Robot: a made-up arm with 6 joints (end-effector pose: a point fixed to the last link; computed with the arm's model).
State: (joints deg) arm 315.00 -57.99 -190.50 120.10 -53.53 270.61
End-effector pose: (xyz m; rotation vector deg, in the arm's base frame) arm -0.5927 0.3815 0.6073 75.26 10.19 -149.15
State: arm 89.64 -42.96 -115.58 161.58 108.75 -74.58
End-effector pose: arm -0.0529 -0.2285 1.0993 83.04 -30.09 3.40
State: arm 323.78 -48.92 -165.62 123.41 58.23 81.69
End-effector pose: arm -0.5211 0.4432 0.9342 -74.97 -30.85 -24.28
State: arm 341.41 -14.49 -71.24 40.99 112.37 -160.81
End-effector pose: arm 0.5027 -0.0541 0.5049 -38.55 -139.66 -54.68
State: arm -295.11 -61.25 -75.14 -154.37 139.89 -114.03
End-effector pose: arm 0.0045 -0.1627 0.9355 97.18 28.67 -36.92
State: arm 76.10 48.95 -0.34 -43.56 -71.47 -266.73
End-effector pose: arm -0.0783 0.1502 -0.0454 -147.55 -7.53 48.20
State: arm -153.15 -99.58 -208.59 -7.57 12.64 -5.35
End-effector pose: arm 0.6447 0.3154 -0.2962 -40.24 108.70 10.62
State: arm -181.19 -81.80 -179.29 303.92 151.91 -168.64
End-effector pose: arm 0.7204 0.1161 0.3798 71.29 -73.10 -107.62
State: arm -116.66 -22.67 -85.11 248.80 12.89 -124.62
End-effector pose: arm -0.1649 -0.4813 0.8238 -63.21 -77.74 148.52
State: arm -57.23 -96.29 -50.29 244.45 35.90 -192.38
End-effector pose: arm -0.0308 0.0588 0.8484 -22.17 -45.70 157.95
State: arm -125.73 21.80 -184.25 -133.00 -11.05 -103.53
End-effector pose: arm -0.1207 -0.3314 1.0738 -11.78 -39.02 174.33
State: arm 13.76 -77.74 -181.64 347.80 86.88 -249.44
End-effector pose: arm -0.8493 -0.2362 0.4859 4.28 14.21 -56.84
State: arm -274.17 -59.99 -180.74 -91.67 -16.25 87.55
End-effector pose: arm -0.1983 -0.7920 0.6365 60.48 36.62 -95.96
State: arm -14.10 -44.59 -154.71 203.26 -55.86 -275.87
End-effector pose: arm -0.2655 0.1368 0.9572 19.60 37.97 85.81
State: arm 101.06 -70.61 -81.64 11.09 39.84 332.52
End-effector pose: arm 0.0143 -0.0787 1.0133 -31.06 -67.60 -81.27
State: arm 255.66 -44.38 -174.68 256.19 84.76 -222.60
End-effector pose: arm 0.0464 0.6741 0.8789 -115.54 24.20 104.55
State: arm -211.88 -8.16 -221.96 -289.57 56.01 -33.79
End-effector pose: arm 0.4244 -0.3229 0.9024 55.24 -4.10 -18.10
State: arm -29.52 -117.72 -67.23 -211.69 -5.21 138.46
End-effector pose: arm -0.3598 0.1322 0.7242 0.58 -2.95 77.35
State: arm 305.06 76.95 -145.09 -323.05 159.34 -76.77
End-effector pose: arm 0.4667 -0.5106 0.0887 -78.95 -31.57 1.57
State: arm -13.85 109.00 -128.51 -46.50 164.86 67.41
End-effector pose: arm 0.3892 -0.1993 -0.2822 24.80 -23.76 -75.87
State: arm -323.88 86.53 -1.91 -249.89 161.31 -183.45
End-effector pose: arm -0.1030 0.0927 -0.0056 -94.20 10.03 -46.79
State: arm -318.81 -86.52 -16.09 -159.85 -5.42 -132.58
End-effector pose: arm 0.1678 0.2013 0.4351 -85.03 18.21 -56.67
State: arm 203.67 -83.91 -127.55 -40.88 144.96 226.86
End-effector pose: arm 0.4383 0.3102 0.6936 106.73 -76.43 -65.16
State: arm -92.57 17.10 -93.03 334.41 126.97 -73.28
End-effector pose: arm -0.1016 -0.6016 0.3613 -125.26 27.78 38.90
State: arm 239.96 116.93 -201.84 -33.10 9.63 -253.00
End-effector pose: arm -0.4131 -0.8041 0.1426 -19.36 -119.11 85.94
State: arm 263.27 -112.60 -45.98 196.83 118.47 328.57
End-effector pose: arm -0.0025 0.3993 0.7230 -42.55 -104.56 -84.95
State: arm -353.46 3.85 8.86 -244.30 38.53 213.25
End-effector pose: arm 0.0464 0.0065 -0.1005 -140.33 -42.42 -15.29
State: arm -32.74 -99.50 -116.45 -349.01 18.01 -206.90
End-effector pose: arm -0.7137 0.4455 0.6509 -6.09 -18.14 -49.27
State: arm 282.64 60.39 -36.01 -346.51 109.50 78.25
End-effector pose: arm 0.0486 -0.0423 -0.1222 0.41 68.60 157.40
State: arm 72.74 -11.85 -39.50 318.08 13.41 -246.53
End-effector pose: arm 0.1274 0.5725 0.2952 -140.96 3.64 -26.42
